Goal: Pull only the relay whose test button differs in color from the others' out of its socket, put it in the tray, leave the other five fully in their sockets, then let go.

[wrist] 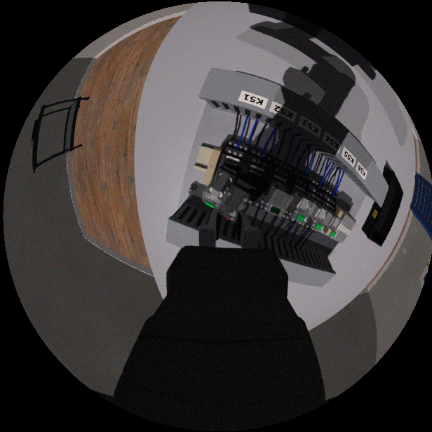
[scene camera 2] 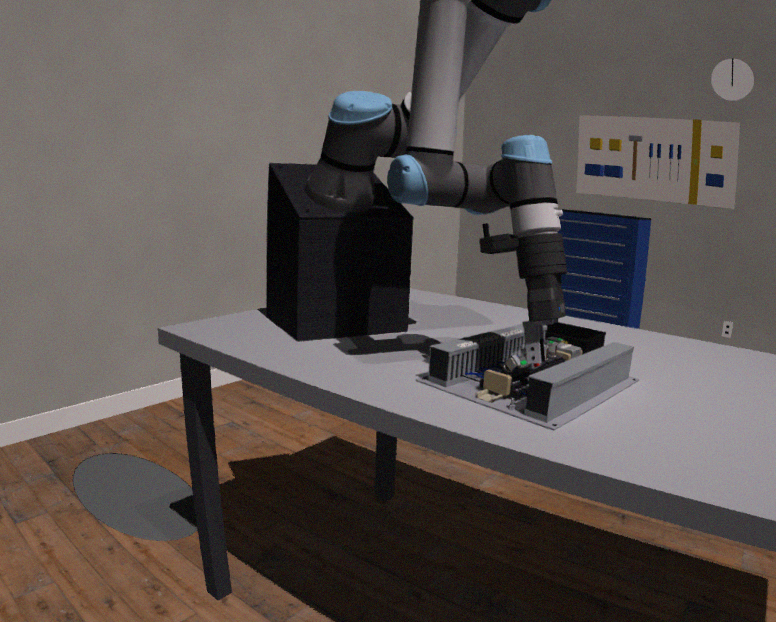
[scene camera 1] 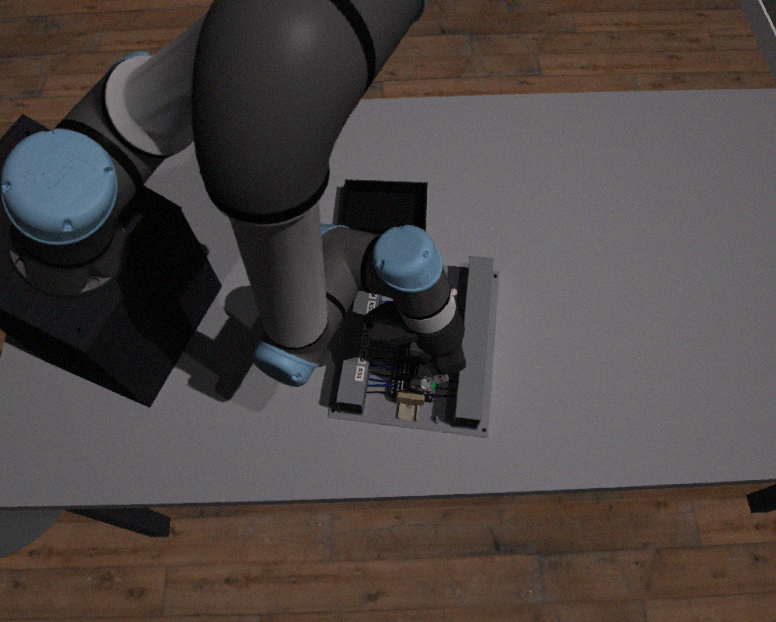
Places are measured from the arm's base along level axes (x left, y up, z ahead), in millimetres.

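Pixels of known places: gripper, fingertip midpoint: [scene camera 2: 536,362] [scene camera 1: 440,373]; arm's base, origin of the base link: [scene camera 2: 339,195] [scene camera 1: 70,247].
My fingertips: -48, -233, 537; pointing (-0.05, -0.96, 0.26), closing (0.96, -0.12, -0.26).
Ahead of a thing's pixels: the offset from my fingertips to its top centre, as dx, dy, dz. "*": to the spot under its first point.
The relay with the red test button {+0, +17, -20} [wrist: 227,218] [scene camera 2: 536,365] is between the fingers of my gripper [wrist: 228,218] [scene camera 2: 533,353], which is shut on it. Its grey body leans out toward the gripper; whether its pins still touch the socket is hidden. Beside it, the end relay with a green button {-20, +17, -30} [wrist: 209,204] [scene camera 1: 432,386] [scene camera 2: 523,362] looks tilted in its socket, close to one finger. Further along the row stand relays with green buttons: a dark green one [wrist: 275,210] and others [wrist: 300,218] [wrist: 318,227] [wrist: 332,234]. The black tray {* +399, -27, -131} [scene camera 1: 386,182] [wrist: 395,187] lies beyond the row's far end.
A grey duct with labels K51 to K56 [wrist: 225,84] [scene camera 1: 351,393] runs along one side of the sockets. A second grey duct {+77, +2, +54} [scene camera 1: 479,336] [scene camera 2: 586,382] runs along the other, close to the gripper. Blue and black wires [wrist: 270,142] cross between. A beige end block {-37, -21, -46} [wrist: 209,165] [scene camera 2: 496,382] stands at the near end.
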